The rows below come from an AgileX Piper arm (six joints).
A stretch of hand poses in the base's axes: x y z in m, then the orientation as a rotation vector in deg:
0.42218, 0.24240, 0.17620, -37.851, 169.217, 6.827
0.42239, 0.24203, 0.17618, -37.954, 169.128, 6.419
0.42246, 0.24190, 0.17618, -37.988, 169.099, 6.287
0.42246, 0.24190, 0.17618, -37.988, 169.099, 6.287
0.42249, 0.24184, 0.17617, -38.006, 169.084, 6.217
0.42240, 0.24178, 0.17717, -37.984, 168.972, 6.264
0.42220, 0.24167, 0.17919, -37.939, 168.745, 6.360
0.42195, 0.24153, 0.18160, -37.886, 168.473, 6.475
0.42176, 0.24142, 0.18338, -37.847, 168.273, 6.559
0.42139, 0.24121, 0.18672, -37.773, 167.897, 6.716
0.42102, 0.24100, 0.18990, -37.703, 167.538, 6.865
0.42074, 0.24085, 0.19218, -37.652, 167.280, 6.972
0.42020, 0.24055, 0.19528, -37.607, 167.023, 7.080
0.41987, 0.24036, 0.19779, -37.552, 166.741, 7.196
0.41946, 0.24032, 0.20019, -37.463, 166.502, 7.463
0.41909, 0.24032, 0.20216, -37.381, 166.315, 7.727
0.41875, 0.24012, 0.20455, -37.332, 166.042, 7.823
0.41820, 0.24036, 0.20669, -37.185, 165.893, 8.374
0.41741, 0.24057, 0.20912, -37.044, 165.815, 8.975
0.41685, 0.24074, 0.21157, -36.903, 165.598, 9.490
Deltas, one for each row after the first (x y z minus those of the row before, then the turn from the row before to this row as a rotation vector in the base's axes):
0.00021, -0.00037, -0.00002, -0.247, -0.140, 0.061
0.00007, -0.00013, 0.00000, -0.080, -0.045, 0.020
0.00000, 0.00000, 0.00000, 0.000, 0.000, 0.000
0.00003, -0.00006, -0.00001, -0.042, -0.023, 0.011
-0.00009, -0.00006, 0.00100, 0.057, -0.102, 0.000
-0.00020, -0.00011, 0.00202, 0.117, -0.207, 0.000
-0.00025, -0.00014, 0.00241, 0.140, -0.248, 0.000
-0.00019, -0.00011, 0.00178, 0.103, -0.182, 0.000
-0.00037, -0.00021, 0.00334, 0.193, -0.343, 0.000
-0.00037, -0.00021, 0.00318, 0.184, -0.327, 0.000
-0.00028, -0.00015, 0.00228, 0.133, -0.235, 0.000
-0.00054, -0.00030, 0.00310, 0.133, -0.233, 0.004
-0.00033, -0.00019, 0.00251, 0.145, -0.257, 0.000
-0.00041, -0.00004, 0.00240, 0.235, -0.194, -0.019
-0.00037, 0.00000, 0.00197, 0.221, -0.143, -0.020
-0.00034, -0.00020, 0.00239, 0.130, -0.250, 0.002
-0.00055, 0.00024, 0.00214, 0.403, -0.062, -0.049
-0.00079, 0.00021, 0.00243, 0.418, 0.018, -0.050
-0.00056, 0.00017, 0.00245, 0.396, -0.129, -0.041

